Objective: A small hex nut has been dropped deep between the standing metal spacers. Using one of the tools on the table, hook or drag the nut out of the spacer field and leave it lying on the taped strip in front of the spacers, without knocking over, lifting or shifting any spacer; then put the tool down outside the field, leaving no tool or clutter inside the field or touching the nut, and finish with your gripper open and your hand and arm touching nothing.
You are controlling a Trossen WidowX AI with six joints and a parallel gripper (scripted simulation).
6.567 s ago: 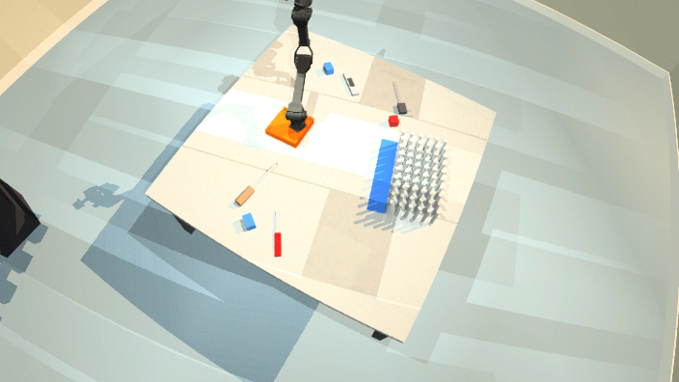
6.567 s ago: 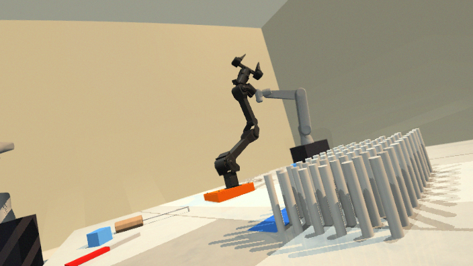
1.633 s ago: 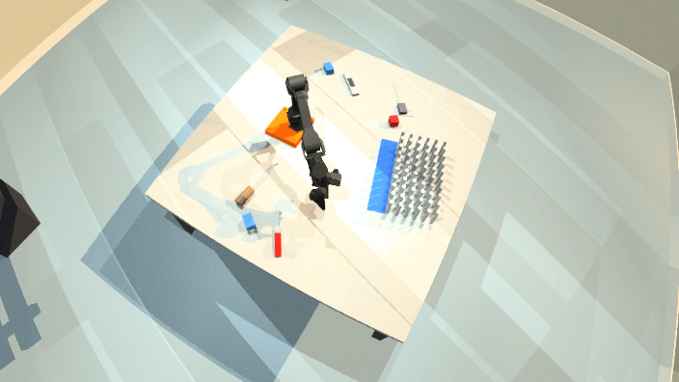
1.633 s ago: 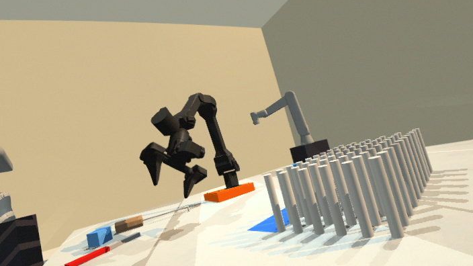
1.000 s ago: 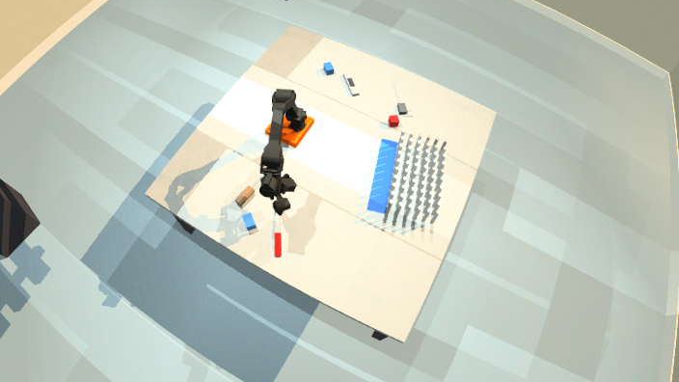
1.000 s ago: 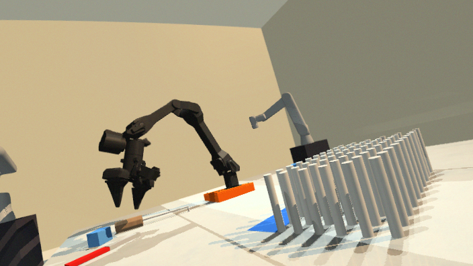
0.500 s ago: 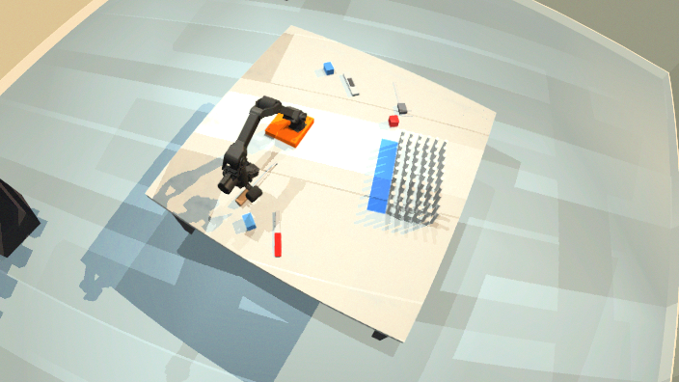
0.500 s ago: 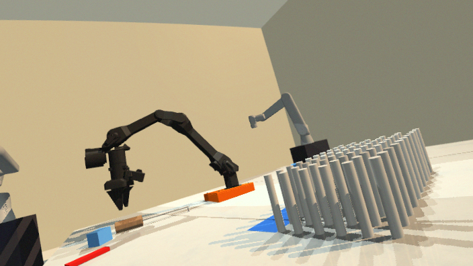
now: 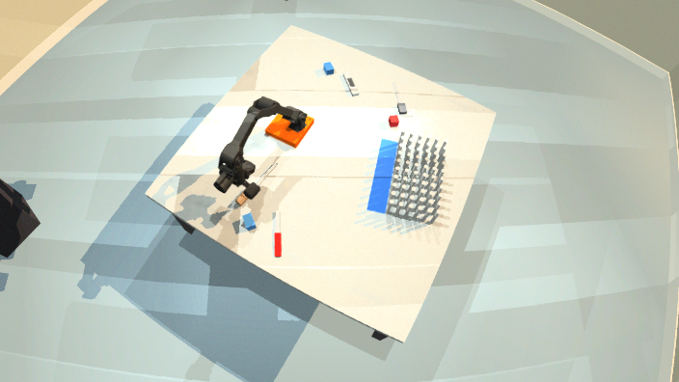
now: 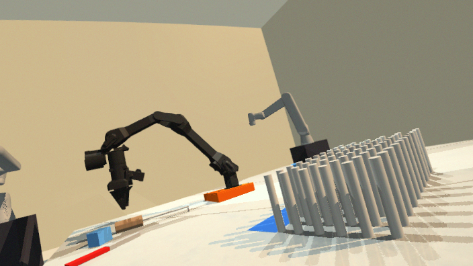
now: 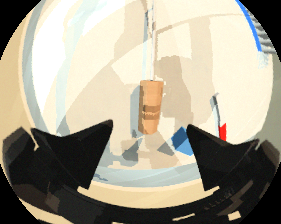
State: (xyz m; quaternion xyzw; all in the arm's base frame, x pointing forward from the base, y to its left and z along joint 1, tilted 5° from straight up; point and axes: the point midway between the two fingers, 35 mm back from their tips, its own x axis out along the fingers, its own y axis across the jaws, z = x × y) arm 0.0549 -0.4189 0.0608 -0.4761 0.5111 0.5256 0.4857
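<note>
Right now the hook tool is 11 cm to the left of my gripper tip and 6 cm below it. From my gripper tip the other things lie so: blue taped strip (40 cm ahead, 47 cm to the left, 8 cm below); red-handled tool (21 cm ahead, 3 cm to the right, 7 cm below); red block (28 cm ahead, 74 cm to the left, 6 cm below).
</note>
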